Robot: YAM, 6 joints.
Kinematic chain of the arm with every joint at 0, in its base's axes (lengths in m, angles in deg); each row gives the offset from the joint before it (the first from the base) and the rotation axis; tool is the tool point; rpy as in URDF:
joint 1: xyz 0 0 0.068 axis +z
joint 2: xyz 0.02 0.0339 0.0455 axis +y
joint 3: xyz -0.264 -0.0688 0 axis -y
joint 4: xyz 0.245 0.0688 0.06 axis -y
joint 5: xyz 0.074 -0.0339 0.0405 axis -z
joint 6: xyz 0.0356 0 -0.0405 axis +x
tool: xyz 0 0 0 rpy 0 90 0
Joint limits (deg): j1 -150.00..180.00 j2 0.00..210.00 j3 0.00..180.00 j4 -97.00..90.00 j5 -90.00..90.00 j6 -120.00..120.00
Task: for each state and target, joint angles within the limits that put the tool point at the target. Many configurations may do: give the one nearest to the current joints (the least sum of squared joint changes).
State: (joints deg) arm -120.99 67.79 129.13 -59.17 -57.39 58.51
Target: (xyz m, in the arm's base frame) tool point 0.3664 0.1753 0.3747
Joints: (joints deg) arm -149.98 9.81 142.80 -73.62 -62.22 58.51
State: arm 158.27 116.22 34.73 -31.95 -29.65 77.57
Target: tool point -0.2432 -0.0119 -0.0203
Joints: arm 178.48 129.86 46.04 -24.27 -31.00 77.57
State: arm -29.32 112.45 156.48 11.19 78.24 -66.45
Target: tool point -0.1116 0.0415 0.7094
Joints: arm -34.34 78.83 169.02 14.18 53.70 -66.45
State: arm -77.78 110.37 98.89 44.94 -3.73 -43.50
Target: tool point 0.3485 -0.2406 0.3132
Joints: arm -35.29 102.24 70.54 41.91 -8.00 -43.50
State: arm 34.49 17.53 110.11 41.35 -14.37 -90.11
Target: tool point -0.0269 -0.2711 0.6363
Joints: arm 85.15 43.20 129.33 35.06 -6.23 -90.11
